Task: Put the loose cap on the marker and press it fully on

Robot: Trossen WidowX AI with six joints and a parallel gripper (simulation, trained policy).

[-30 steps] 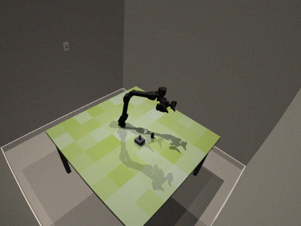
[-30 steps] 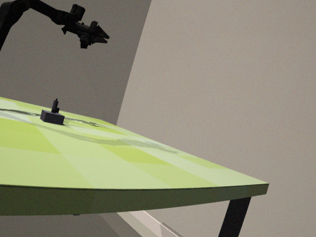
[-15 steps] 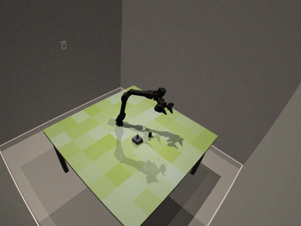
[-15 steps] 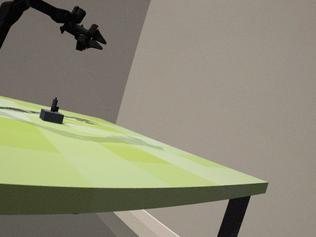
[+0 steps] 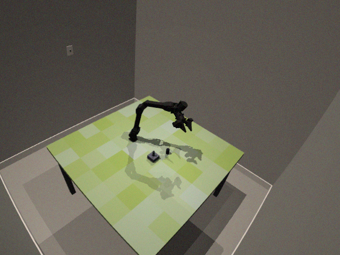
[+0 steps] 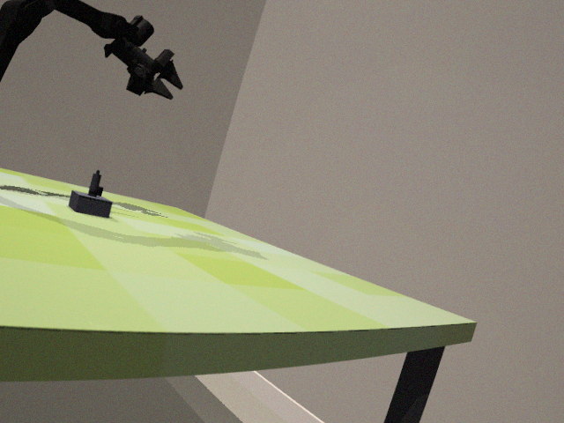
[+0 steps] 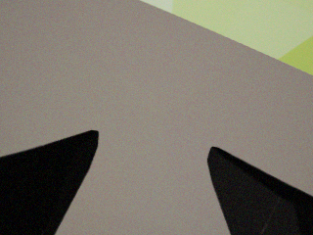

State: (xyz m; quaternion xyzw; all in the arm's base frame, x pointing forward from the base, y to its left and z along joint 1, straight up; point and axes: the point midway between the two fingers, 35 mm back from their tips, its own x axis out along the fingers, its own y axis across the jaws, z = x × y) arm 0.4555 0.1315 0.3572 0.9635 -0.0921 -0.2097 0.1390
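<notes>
My gripper tip is 150 mm past the dark round cap, 20 mm to the left of it and 320 mm above it. The rest, counted from my gripper tip: dark grey holder block (190 mm behind, 150 mm to the right, 330 mm below).
</notes>
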